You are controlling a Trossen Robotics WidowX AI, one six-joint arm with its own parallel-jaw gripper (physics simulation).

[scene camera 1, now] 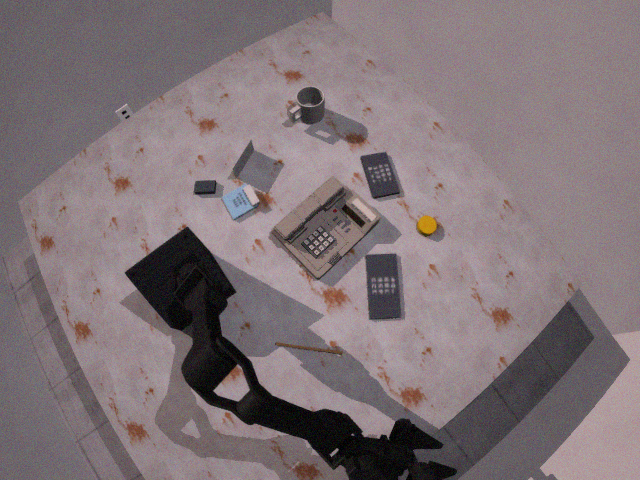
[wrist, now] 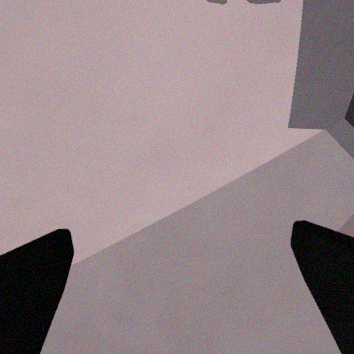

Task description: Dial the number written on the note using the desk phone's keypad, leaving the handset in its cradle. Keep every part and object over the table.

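Places are measured from the arm's base along level axes (x left, y up, z ahead), in centimetres.
Pixels of known places: gripper, fingertip midpoint: [scene camera 1: 448, 458] [wrist: 182, 238]; arm's base, origin of the base link: [scene camera 1: 190, 272].
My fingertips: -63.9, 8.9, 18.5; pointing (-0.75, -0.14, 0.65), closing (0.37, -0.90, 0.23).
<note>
Ahead of a thing's pixels: the offset from my fingertips to its top centre, as dx, dy, dz. "pt": to the spot under its first point.
The beige desk phone @(+57.5, -18.1, +14.8) [scene camera 1: 356, 233] lies near the middle of the table in the scene view, with its handset @(+62.6, -16.3, +13.7) [scene camera 1: 310, 210] in the cradle along the upper-left side. Its keypad @(pt +55.0, -19.7, +10.6) [scene camera 1: 318, 241] of pale keys is on the lower-left part of the body. A bent grey card [scene camera 1: 259, 170], possibly the note, stands up and left of the phone; no number is readable on it. My gripper [scene camera 1: 448, 457] [wrist: 182, 238] is open and empty, far from the phone at the lower right of the scene view. In the wrist view, plain room surfaces show beyond the spread fingers.
A light-blue keyed device @(+77.0, -21.3, +1.2) [scene camera 1: 237, 203] and a small black box @(+86.8, -20.8, -4.3) [scene camera 1: 205, 187] lie left of the phone. A grey mug @(+88.5, -13.7, +31.8) [scene camera 1: 311, 109] stands beyond it. Two dark keyed devices @(+60.6, -21.2, +35.8) [scene camera 1: 379, 174] @(+36.8, -21.4, +16.7) [scene camera 1: 383, 299] and a yellow disc @(+41.6, -20.4, +35.9) [scene camera 1: 427, 225] lie to its right. A pencil @(+35.7, -21.6, -7.0) [scene camera 1: 308, 348] lies nearer the arm.
</note>
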